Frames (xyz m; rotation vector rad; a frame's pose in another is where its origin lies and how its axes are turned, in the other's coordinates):
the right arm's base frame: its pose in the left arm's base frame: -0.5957 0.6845 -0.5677 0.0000 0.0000 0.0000
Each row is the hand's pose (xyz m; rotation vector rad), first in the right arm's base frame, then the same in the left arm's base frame.
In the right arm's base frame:
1: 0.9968 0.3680 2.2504 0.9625 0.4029 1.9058
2: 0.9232 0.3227 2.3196 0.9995 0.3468 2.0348
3: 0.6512 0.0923 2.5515 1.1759 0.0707 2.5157
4: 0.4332 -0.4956 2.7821 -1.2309 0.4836 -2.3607
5: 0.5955 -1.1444 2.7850 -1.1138 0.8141 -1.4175
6: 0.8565 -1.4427 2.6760 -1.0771 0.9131 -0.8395
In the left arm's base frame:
1: 0.4011 1.0525 1.6827 0.9625 0.4029 1.9058
2: 0.3275 1.0072 1.7519 0.9995 0.3468 2.0348
3: 0.0555 0.7768 1.9838 1.1759 0.0707 2.5157
4: -0.1625 0.1889 2.2144 -1.2309 0.4836 -2.3607
5: -0.0002 -0.4599 2.2173 -1.1138 0.8141 -1.4175
6: 0.2608 -0.7582 2.1083 -1.0771 0.9131 -0.8395

